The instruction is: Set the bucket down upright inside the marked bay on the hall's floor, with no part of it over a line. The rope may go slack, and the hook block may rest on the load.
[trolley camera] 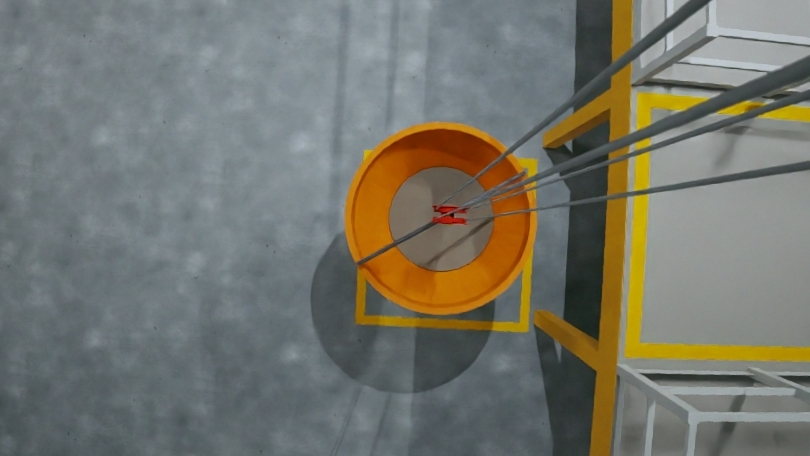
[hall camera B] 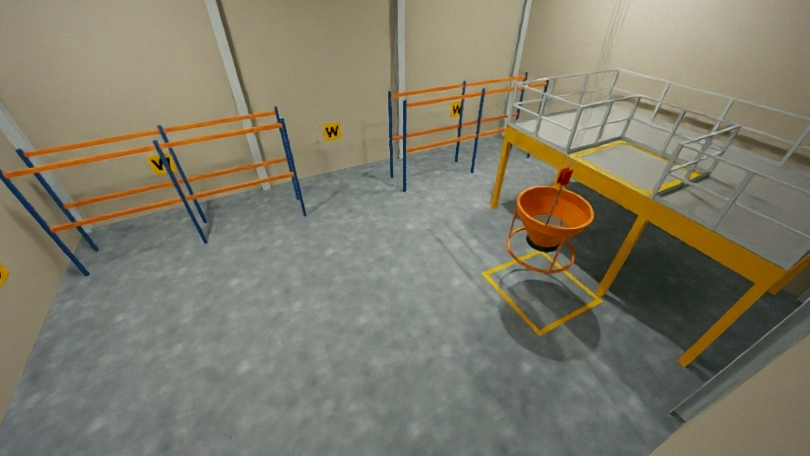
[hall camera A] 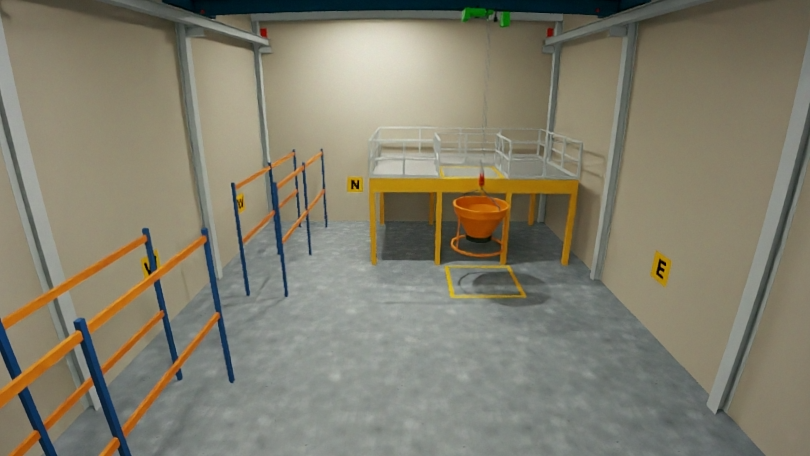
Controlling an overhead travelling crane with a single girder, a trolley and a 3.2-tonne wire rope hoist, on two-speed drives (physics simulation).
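The orange bucket (hall camera A: 480,218) (hall camera B: 545,235) (trolley camera: 442,294) hangs upright, its round foot ring off the floor. The red hook block (hall camera A: 481,179) (hall camera B: 564,176) (trolley camera: 450,219) is above it and carries it by the sling; the ropes run up to the trolley. The yellow-lined bay (hall camera A: 449,281) (hall camera B: 570,317) (trolley camera: 442,324) lies on the floor below. In the trolley view the bucket's rim covers most of the bay and hides much of its upper line; the bay's lower line shows. The foot ring is hidden there. The bucket's shadow falls partly on the bay.
A platform with yellow beams (hall camera A: 396,185) (hall camera B: 708,244) (trolley camera: 615,226), legs and grey railings stands close beside the bay, on its north side. A near rack (hall camera A: 218,305) (hall camera B: 180,192) and a far rack (hall camera A: 239,237) (hall camera B: 404,147) stand along the west wall.
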